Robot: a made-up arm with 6 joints.
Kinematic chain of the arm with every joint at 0, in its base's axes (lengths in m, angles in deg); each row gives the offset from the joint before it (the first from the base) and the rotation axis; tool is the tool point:
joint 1: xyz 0 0 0.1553 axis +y
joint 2: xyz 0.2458 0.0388 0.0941 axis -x
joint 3: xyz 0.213 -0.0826 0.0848 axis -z
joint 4: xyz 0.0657 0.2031 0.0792 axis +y
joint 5: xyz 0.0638 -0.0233 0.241 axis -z
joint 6: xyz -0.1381 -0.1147 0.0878 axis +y
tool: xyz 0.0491 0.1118 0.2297
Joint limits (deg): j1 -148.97..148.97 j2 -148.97..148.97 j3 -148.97..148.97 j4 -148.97..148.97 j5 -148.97..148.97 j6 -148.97..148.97
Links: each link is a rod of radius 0.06 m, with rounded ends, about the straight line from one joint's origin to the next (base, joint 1, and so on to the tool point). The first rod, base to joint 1, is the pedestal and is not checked.
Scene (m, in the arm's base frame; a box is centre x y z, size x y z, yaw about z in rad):
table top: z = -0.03
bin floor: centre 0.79 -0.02 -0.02 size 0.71 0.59 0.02 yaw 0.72
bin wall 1: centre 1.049 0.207 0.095 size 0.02 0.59 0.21 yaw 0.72
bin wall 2: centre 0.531 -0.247 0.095 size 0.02 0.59 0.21 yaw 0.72
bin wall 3: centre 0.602 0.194 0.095 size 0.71 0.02 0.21 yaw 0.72
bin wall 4: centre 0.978 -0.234 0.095 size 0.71 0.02 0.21 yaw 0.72
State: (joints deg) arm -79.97 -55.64 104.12 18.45 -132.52 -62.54
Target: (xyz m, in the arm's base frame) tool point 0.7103 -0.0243 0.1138
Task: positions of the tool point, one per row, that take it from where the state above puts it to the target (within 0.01 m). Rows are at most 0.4 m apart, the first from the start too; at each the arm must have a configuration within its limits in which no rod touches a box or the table.
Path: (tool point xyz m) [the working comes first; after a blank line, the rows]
Joints at the target: -60.14 -101.40 102.58 48.91 -146.44 -68.56
Straight joint move there: touches bin wall 2.

1: 0.3725 -0.6382 0.4995
2: 0.5864 -0.4907 0.6035
3: 0.7310 -0.2673 0.3502
4: 0.7103 -0.0243 0.1138

